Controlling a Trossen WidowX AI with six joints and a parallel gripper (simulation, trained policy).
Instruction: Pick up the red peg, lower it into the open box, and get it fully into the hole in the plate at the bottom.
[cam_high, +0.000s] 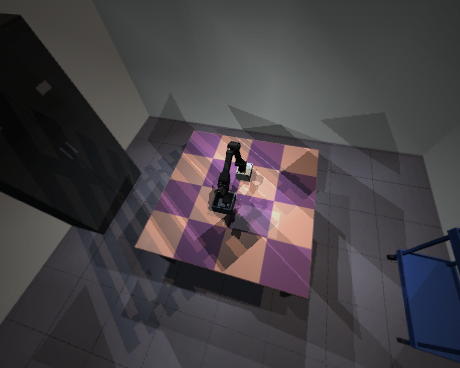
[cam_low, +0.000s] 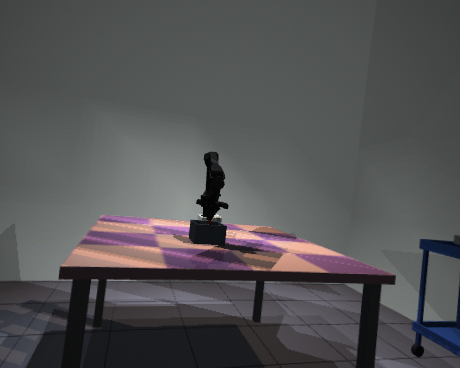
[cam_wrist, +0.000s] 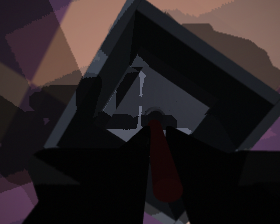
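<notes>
The red peg lies 1 cm to the left of my gripper tip and 1 cm above it. From my gripper tip the other things lie so: dark box 9 cm below; then plate 7 cm below.
</notes>
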